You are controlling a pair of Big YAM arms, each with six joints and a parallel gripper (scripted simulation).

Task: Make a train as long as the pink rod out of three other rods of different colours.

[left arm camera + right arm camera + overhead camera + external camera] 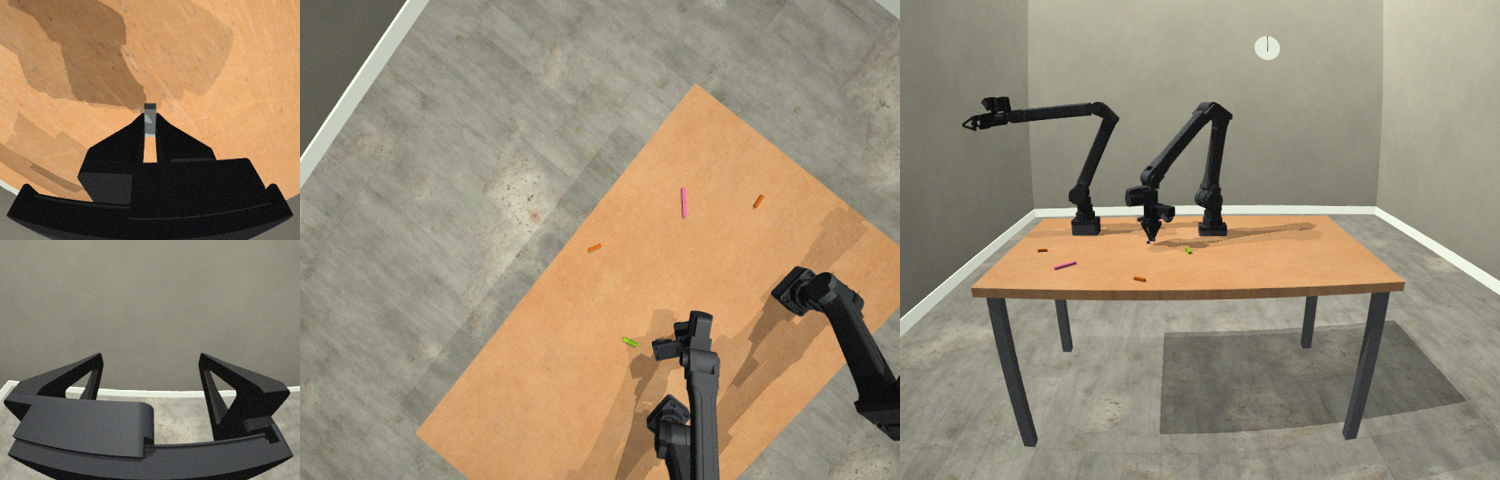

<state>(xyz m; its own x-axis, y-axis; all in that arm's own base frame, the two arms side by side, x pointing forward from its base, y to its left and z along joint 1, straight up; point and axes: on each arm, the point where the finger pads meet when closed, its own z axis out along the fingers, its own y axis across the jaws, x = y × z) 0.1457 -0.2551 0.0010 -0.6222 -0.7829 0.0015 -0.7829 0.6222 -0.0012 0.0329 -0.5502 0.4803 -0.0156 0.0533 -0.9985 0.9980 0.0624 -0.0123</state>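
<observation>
The grey rod is right at my left hand. From my left hand the other things lie so: pink rod: 260 mm ahead, 290 mm to the right, 20 mm below; lime rod: 90 mm ahead, 150 mm to the left, 20 mm below; blue rod: 10 mm behind, 20 mm to the right, 20 mm below.
</observation>
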